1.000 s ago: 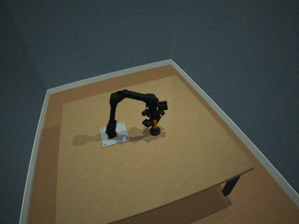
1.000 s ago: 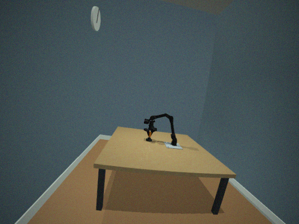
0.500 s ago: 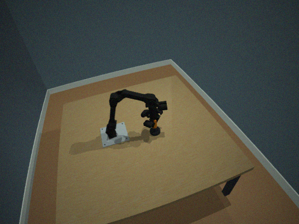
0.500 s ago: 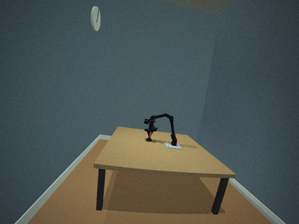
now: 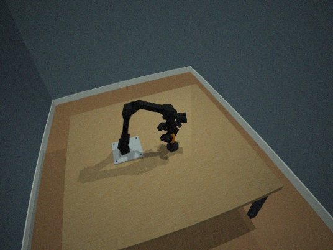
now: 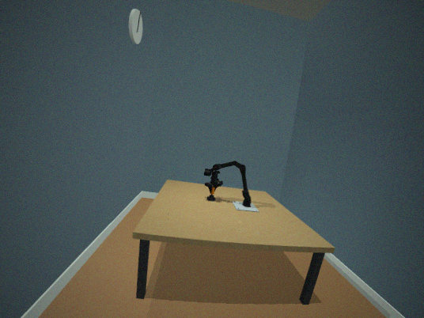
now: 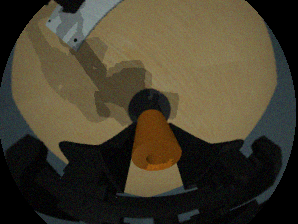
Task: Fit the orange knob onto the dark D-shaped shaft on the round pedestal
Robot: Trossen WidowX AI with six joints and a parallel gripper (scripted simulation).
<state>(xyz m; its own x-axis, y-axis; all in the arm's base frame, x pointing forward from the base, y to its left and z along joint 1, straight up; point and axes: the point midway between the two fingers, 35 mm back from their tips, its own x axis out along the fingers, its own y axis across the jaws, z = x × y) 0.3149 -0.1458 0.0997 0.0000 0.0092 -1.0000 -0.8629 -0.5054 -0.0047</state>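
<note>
Right now the orange knob is 20 mm above my gripper tip. Round my gripper tip: dark round pedestal: 40 mm below.
</note>
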